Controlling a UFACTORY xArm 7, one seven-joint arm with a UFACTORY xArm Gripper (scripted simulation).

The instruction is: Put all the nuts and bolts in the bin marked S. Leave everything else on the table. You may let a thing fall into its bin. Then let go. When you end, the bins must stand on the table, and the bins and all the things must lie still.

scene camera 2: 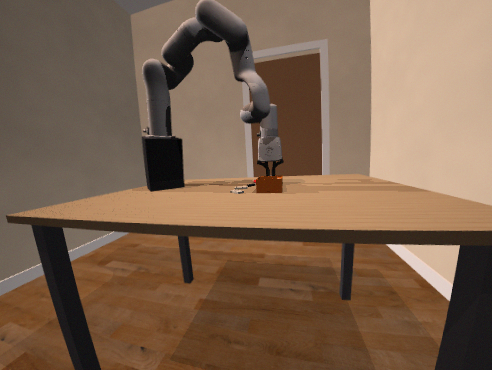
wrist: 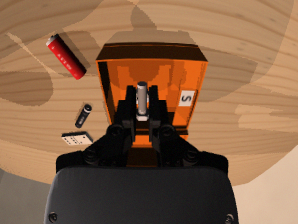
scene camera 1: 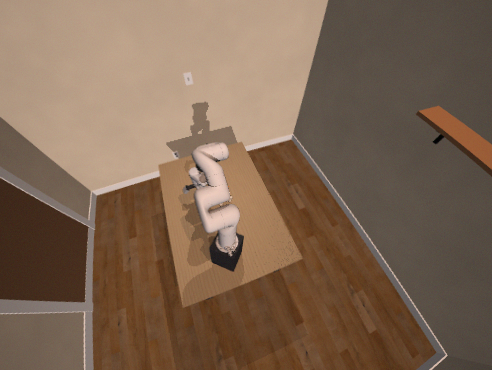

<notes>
I see my gripper (scene camera 2: 270, 177), a red cylinder (wrist: 56, 44) and an orange bin (wrist: 158, 63).
My gripper also shows in the wrist view (wrist: 142, 97).
</notes>
